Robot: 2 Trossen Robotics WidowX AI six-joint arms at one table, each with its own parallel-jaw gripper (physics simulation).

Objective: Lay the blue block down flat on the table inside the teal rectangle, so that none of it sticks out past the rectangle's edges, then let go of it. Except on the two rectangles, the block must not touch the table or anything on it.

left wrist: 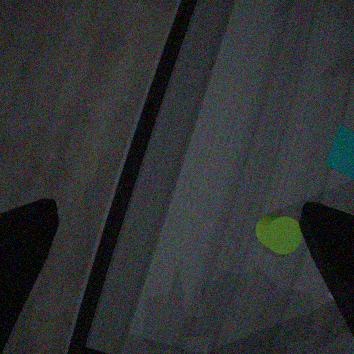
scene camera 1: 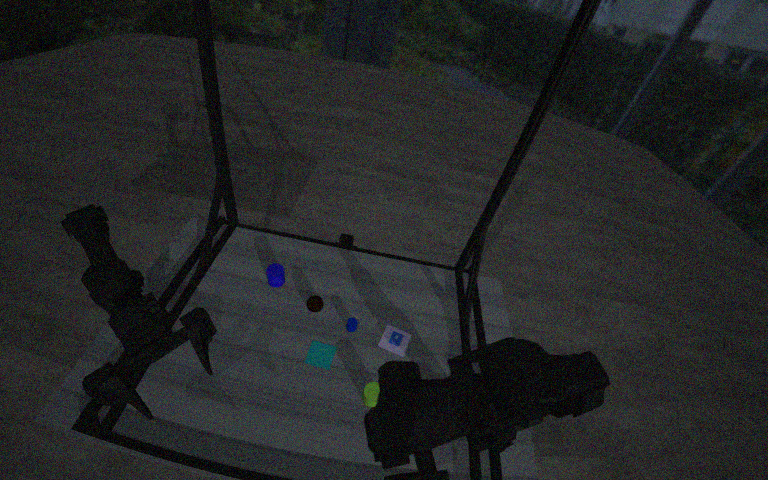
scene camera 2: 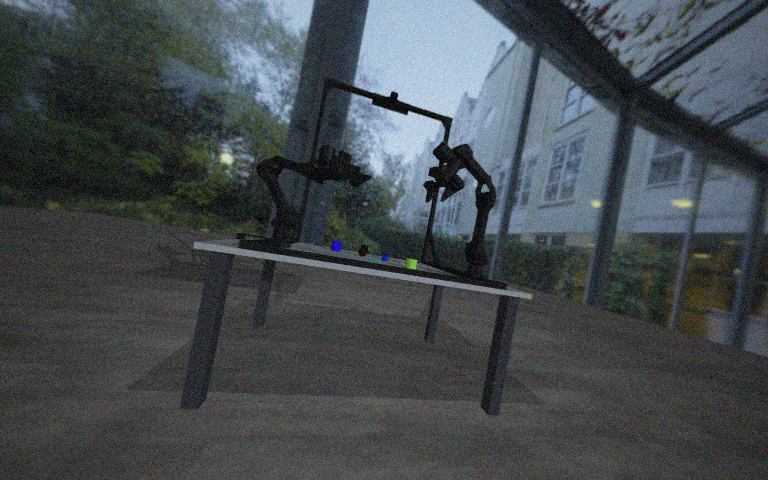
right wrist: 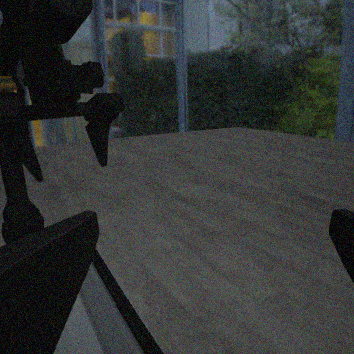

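Seen in the pictures: left gripper, between the fingertips: (left wrist: 181,212) (scene camera 2: 433,201) (right wrist: 74,172); right gripper, between the fingertips: (scene camera 1: 181,395) (scene camera 2: 366,173) (right wrist: 214,222); left arm's base, origin of its link: (scene camera 1: 481,436) (scene camera 2: 473,276); right arm's base, origin of its link: (scene camera 2: 280,241).
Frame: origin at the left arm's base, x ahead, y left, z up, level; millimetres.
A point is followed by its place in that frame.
The blue block (scene camera 1: 395,337) {z 0, x 161, y -308 mm} lies on the pale lilac rectangle (scene camera 1: 400,350) {z -18, x 149, y -274 mm}, right of centre in scene camera 1; a small lighter mark shows on it. The teal rectangle (scene camera 1: 320,354) {z -18, x 377, y -285 mm} (scene camera 2: 376,260) {z -17, x 370, y -288 mm} (left wrist: 343,152) {z -18, x 376, y -272 mm} lies to the left of it, with nothing on it. My left gripper (scene camera 2: 436,199) {z 277, x 316, y 0 mm} (left wrist: 181,212) {z 277, x 316, y 0 mm} (right wrist: 74,172) {z 277, x 316, y 0 mm} is open and empty, high above the table; its fingers are hidden in scene camera 1. My right gripper (scene camera 1: 181,396) {z 324, x 590, y -83 mm} (scene camera 2: 364,180) {z 324, x 590, y -83 mm} (right wrist: 214,222) {z 324, x 590, y -83 mm} is open and empty, high above the table at the left. The block does not show in either wrist view.
A lime cylinder (scene camera 1: 371,394) {z 25, x 264, y -148 mm} (scene camera 2: 411,263) {z 7, x 270, y -132 mm} (left wrist: 281,235) {z 25, x 255, y -150 mm} stands in front of the lilac rectangle. A small blue object (scene camera 1: 351,324) {z 12, x 285, y -356 mm} (scene camera 2: 384,257) {z -2, x 291, y -351 mm} stands between the rectangles, farther back. A dark brown round object (scene camera 1: 314,303) {z 27, x 386, y -423 mm} (scene camera 2: 363,249) {z 20, x 392, y -417 mm} and a large blue cylinder (scene camera 1: 275,275) {z 35, x 501, y -524 mm} (scene camera 2: 336,246) {z 7, x 511, y -520 mm} stand behind the teal rectangle.
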